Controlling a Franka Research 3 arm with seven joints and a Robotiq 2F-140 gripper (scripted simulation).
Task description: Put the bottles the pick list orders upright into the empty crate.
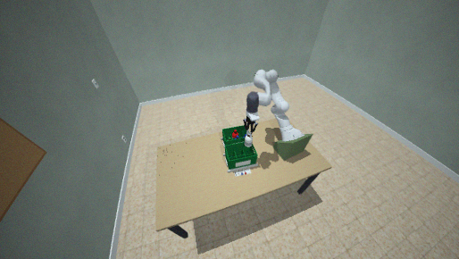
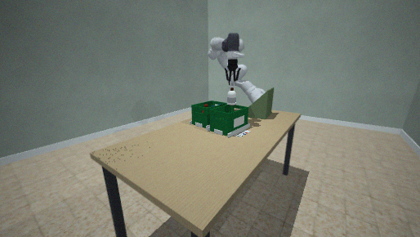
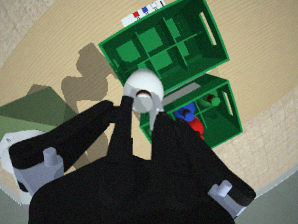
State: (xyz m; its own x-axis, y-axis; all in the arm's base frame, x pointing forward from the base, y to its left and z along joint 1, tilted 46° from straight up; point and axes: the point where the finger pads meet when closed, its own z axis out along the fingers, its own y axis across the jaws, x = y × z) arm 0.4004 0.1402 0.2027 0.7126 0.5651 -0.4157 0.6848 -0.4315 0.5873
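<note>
Right now my hand is 8 cm above the white-capped bottle. Round my hand: blue-capped bottle: 26 cm below, 14 cm to the right, 3 cm behind; red-labelled bottle: 26 cm below, 24 cm to the right, 6 cm ahead; green-capped bottle: 26 cm below, 15 cm to the right, 15 cm ahead.
</note>
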